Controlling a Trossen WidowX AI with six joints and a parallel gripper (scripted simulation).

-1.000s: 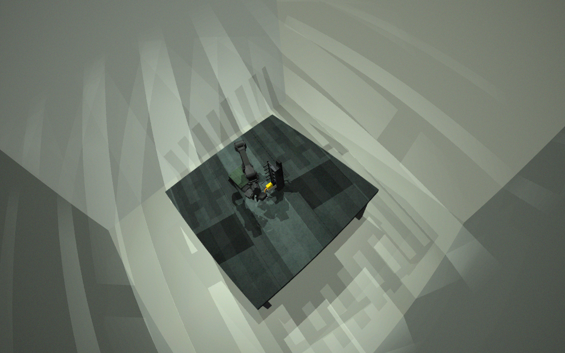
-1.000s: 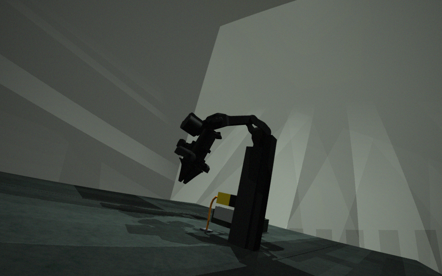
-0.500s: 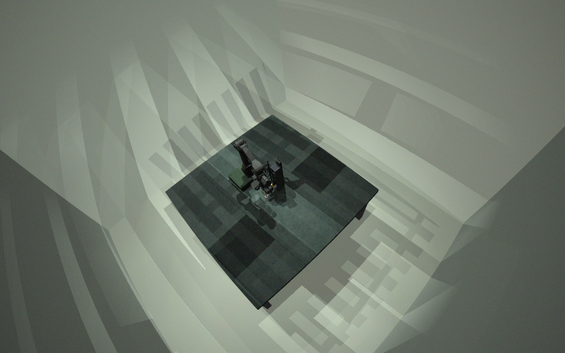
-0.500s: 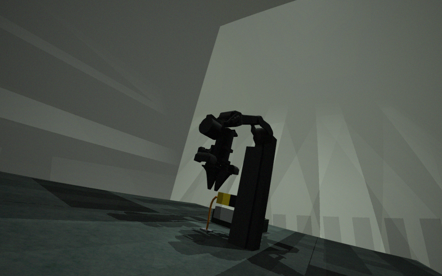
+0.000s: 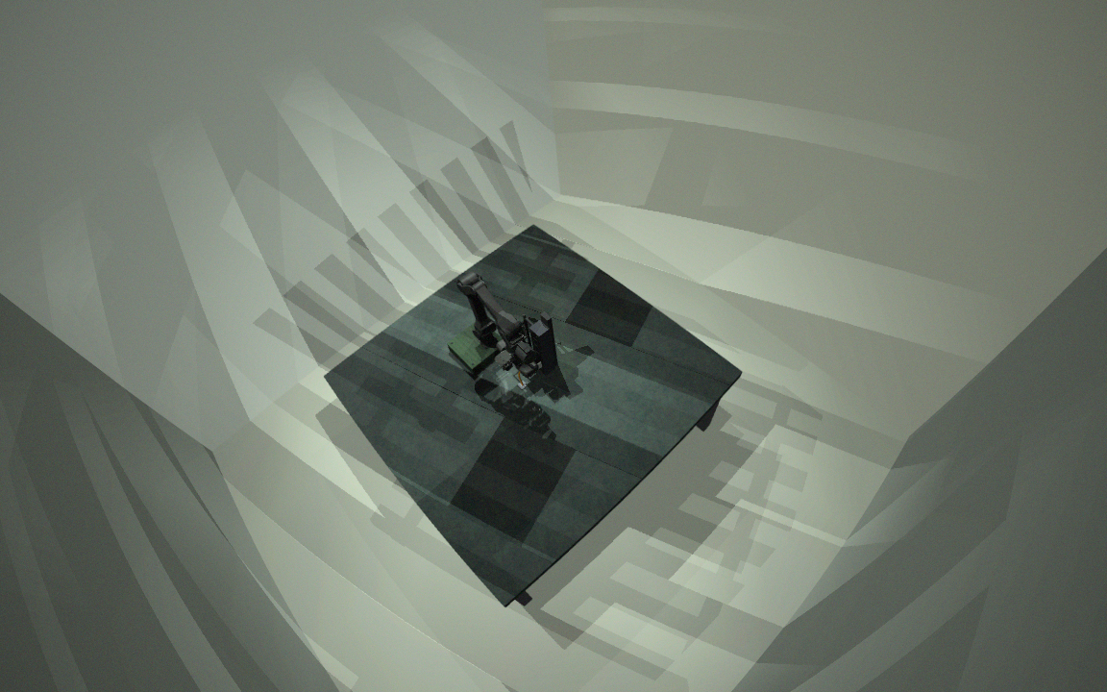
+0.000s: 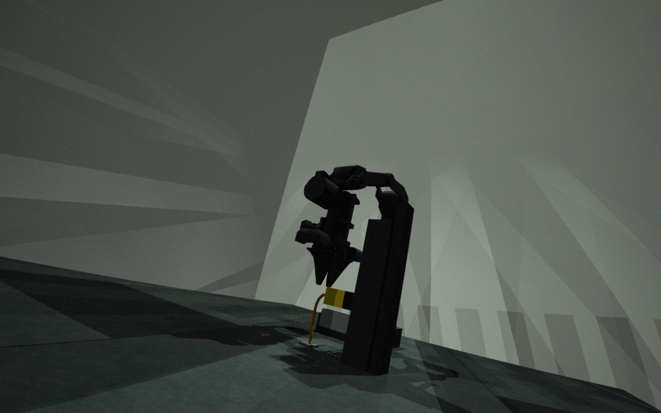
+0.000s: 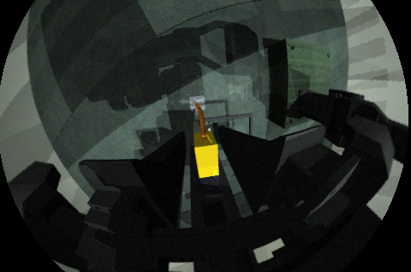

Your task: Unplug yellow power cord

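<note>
Right now my gripper tip is 1 cm past the yellow plug, 6 cm to the right of it and 1 cm above it.
</note>
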